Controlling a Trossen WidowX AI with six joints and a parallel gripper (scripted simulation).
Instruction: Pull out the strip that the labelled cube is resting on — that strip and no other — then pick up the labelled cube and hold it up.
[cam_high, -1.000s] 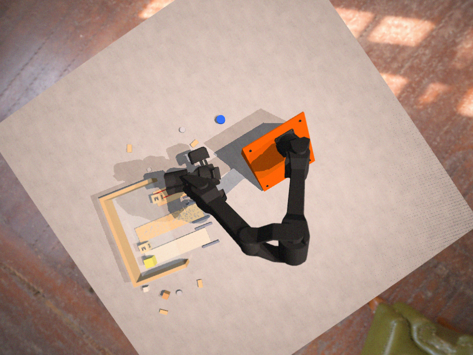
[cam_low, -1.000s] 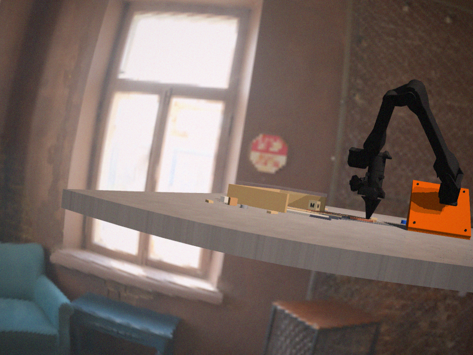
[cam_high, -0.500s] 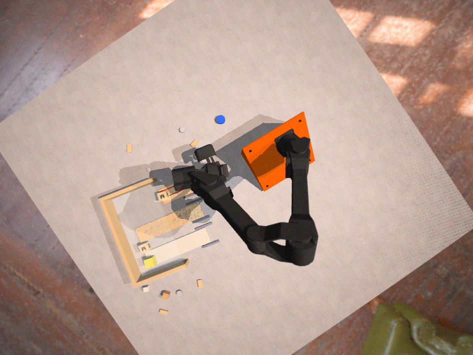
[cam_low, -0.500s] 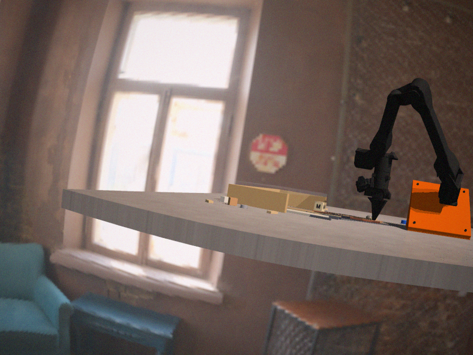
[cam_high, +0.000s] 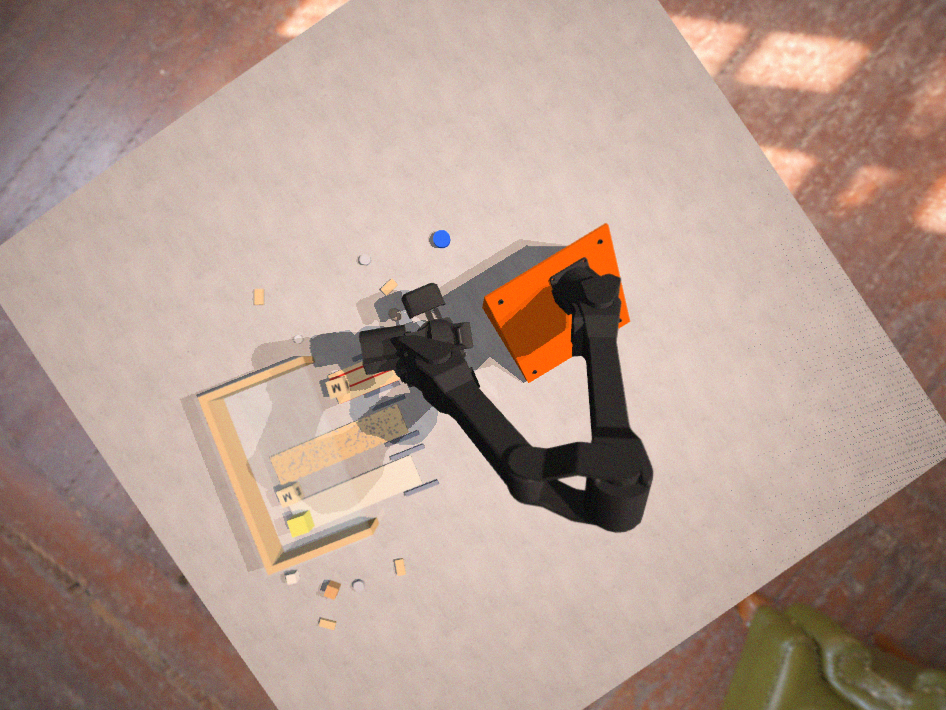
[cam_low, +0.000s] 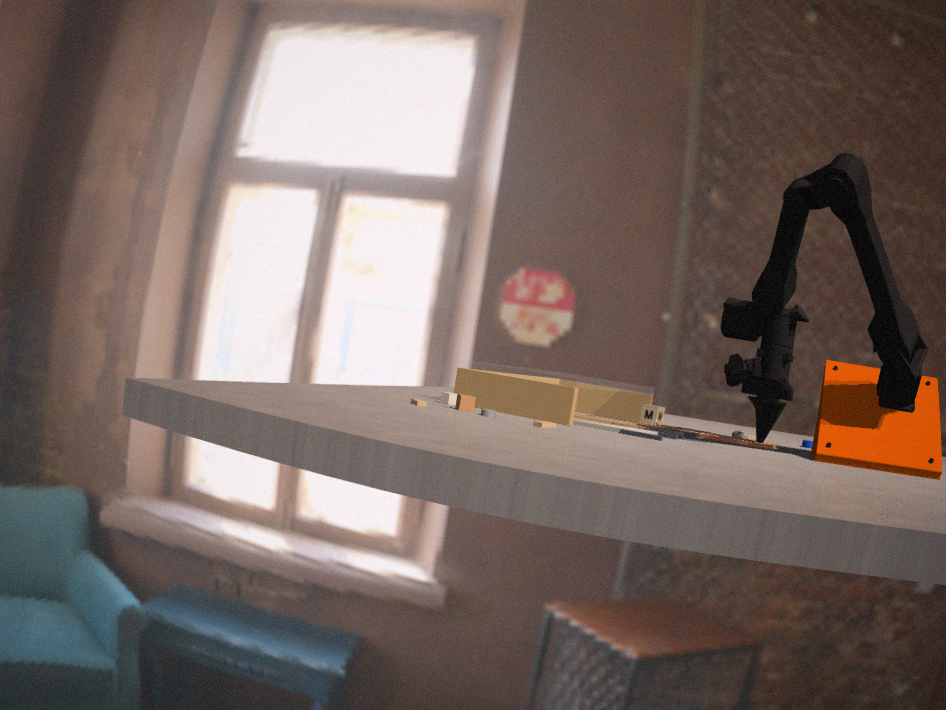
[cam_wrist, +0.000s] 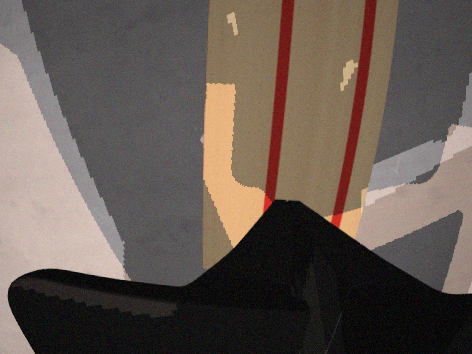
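Right now the speckled strip is 25 cm ahead of my gripper tip and 6 cm to the left of it. The rest, counted from my gripper tip: blue disc (9 cm behind, 16 cm to the right).
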